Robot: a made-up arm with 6 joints. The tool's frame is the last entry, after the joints. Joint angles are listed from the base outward. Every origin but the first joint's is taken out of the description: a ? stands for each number. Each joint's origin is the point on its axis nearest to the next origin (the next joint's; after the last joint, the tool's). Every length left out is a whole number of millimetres.
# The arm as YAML. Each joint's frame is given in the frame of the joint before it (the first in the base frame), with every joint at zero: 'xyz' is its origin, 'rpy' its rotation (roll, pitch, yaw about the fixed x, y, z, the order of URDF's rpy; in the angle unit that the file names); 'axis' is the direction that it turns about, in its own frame. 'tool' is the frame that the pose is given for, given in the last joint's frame.
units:
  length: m
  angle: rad
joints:
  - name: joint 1
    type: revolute
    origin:
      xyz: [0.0, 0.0, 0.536]
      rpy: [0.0, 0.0, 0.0]
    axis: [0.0, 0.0, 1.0]
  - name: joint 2
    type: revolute
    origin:
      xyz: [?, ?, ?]
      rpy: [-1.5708, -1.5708, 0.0]
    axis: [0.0, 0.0, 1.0]
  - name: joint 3
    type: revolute
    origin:
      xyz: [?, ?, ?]
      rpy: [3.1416, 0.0, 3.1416]
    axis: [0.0, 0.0, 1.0]
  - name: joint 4
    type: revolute
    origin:
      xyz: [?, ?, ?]
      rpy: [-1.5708, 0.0, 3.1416]
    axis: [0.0, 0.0, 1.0]
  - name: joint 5
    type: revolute
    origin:
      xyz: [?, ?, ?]
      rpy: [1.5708, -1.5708, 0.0]
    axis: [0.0, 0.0, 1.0]
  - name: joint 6
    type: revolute
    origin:
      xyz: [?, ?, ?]
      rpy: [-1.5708, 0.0, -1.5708]
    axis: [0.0, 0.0, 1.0]
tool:
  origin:
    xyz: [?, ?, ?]
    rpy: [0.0, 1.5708, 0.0]
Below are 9 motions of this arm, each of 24 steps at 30 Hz.
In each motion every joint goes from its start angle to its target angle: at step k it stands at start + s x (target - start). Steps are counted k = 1, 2, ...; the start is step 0. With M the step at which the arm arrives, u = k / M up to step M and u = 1 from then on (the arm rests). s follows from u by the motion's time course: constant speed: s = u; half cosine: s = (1 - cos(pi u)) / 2; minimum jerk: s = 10 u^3 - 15 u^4 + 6 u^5.
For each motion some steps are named. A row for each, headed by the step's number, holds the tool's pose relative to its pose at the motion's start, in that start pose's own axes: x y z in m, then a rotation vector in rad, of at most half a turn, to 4 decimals.
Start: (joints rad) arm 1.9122 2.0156 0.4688 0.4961 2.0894 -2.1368
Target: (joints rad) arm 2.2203 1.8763 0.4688 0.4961 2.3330 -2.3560
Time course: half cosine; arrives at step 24
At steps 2, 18, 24:
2: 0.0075 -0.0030 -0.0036 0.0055 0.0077 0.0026
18: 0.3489 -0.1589 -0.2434 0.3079 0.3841 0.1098
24: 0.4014 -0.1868 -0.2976 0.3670 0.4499 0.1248

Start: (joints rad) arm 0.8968 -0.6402 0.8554 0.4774 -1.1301 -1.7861
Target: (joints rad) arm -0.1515 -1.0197 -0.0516 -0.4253 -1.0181 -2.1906
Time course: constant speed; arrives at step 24
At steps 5, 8, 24:
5: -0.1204 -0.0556 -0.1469 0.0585 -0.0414 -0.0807
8: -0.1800 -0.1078 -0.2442 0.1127 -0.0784 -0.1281
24: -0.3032 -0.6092 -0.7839 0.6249 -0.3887 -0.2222

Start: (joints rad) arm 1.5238 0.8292 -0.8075 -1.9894 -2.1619 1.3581
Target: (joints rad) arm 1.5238 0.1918 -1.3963 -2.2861 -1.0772 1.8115
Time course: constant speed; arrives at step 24
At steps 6, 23, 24:
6: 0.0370 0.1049 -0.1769 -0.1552 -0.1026 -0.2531
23: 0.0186 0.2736 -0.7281 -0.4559 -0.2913 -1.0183
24: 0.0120 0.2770 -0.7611 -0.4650 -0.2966 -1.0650

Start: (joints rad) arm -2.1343 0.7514 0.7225 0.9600 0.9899 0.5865
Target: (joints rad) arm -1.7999 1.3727 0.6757 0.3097 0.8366 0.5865
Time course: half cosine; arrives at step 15
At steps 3, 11, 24:
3: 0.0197 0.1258 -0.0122 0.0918 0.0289 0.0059
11: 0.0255 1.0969 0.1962 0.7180 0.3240 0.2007
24: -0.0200 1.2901 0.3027 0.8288 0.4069 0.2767

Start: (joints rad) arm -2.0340 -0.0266 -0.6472 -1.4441 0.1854 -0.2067
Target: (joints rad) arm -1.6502 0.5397 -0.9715 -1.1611 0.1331 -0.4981
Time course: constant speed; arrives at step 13
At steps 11, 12, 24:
11: 0.2929 0.0183 -0.1423 -0.3764 0.1851 -0.6859
12: 0.3155 0.0160 -0.1626 -0.4168 0.1920 -0.7472
24: 0.3374 0.0128 -0.1839 -0.4580 0.1969 -0.8080

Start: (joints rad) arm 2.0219 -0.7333 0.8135 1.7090 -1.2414 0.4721
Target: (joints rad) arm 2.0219 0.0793 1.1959 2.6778 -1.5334 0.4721
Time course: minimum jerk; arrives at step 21
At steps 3, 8, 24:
3: -0.0023 0.0109 0.0308 -0.0166 0.0130 -0.0138
8: -0.0406 0.1756 0.3654 -0.1918 0.1487 -0.1833
24: -0.2487 0.9691 1.0490 -0.5294 0.3998 -0.7709

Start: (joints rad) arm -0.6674 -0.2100 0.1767 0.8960 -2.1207 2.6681
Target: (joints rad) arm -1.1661 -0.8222 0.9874 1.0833 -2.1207 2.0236
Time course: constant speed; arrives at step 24
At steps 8, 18, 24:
8: 0.0599 0.3331 0.3856 0.6899 0.0897 -0.1858
18: 0.1317 0.4742 1.0566 1.5628 0.2181 -0.4026
24: 0.1718 0.3765 1.4854 2.0737 0.3238 -0.5536

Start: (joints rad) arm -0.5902 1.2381 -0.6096 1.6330 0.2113 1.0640
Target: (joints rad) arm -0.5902 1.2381 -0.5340 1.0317 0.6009 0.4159
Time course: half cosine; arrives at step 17
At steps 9, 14, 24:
9: -0.0297 0.0722 -0.0448 0.6516 -0.0261 -0.2601
14: -0.0482 0.1263 -0.0590 1.0789 -0.0750 -0.4723
24: -0.0514 0.1371 -0.0602 1.1599 -0.0885 -0.5177

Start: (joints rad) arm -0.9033 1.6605 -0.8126 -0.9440 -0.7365 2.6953
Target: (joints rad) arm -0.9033 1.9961 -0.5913 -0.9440 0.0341 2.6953
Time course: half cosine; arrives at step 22
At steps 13, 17, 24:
13: 0.0922 -0.2079 -0.1338 0.0281 0.4294 -0.1469
17: 0.1380 -0.2758 -0.1883 0.0320 0.5896 -0.1978
24: 0.1640 -0.3086 -0.2172 0.0325 0.6724 -0.2234

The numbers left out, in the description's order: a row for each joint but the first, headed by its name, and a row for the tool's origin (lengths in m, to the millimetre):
joint 2: 0.0 0.0 0.0
joint 3: 1.389 0.0 0.0
joint 4: 0.0 0.459 0.0
joint 5: 0.0 -0.273 0.0
joint 6: 0.0 0.0 0.0
tool: 0.0 0.0 0.0

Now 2 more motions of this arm.
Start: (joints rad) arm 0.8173 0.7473 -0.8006 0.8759 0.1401 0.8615
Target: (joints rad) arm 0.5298 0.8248 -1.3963 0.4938 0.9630 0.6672
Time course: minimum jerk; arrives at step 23
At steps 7, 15, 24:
7: 0.0189 0.0755 -0.0580 0.1612 -0.0881 -0.0079
15: 0.0158 0.3622 -0.1960 0.7689 -0.2725 -0.0966
24: -0.0140 0.4686 -0.2230 1.0004 -0.2882 -0.1537

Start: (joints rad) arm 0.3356 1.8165 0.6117 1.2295 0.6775 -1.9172
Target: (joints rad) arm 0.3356 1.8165 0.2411 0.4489 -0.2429 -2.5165
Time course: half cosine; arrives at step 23
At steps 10, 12, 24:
10: -0.0460 -0.1210 -0.0402 0.5725 -0.2261 -0.3762
12: -0.0657 -0.1599 -0.0615 0.7656 -0.3072 -0.5124
24: -0.1478 -0.2731 -0.1601 1.3888 -0.6164 -1.0218

